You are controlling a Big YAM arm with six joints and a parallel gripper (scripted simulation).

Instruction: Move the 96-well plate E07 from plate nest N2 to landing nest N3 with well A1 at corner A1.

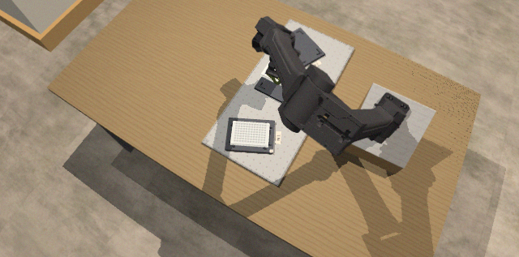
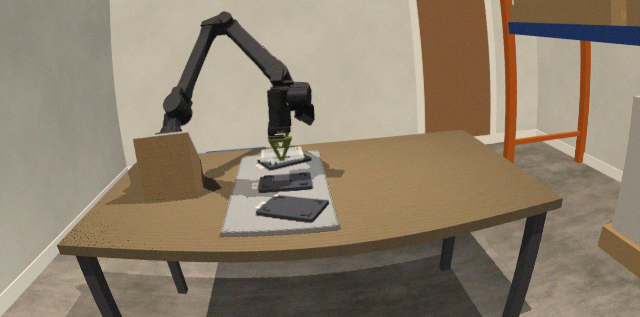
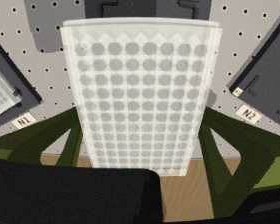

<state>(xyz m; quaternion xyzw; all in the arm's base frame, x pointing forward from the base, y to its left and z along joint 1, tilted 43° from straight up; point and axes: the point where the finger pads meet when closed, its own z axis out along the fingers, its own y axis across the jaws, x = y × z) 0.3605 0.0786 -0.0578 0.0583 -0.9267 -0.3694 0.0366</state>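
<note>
My gripper is now 1 cm to the left of the dark landing nest N3 and 9 cm above it. The rest, counted from my hand: N2 label: 6 cm behind, 16 cm to the right, 10 cm below; dark plate nest N2: 3 cm ahead, 20 cm to the right, 9 cm below.
</note>
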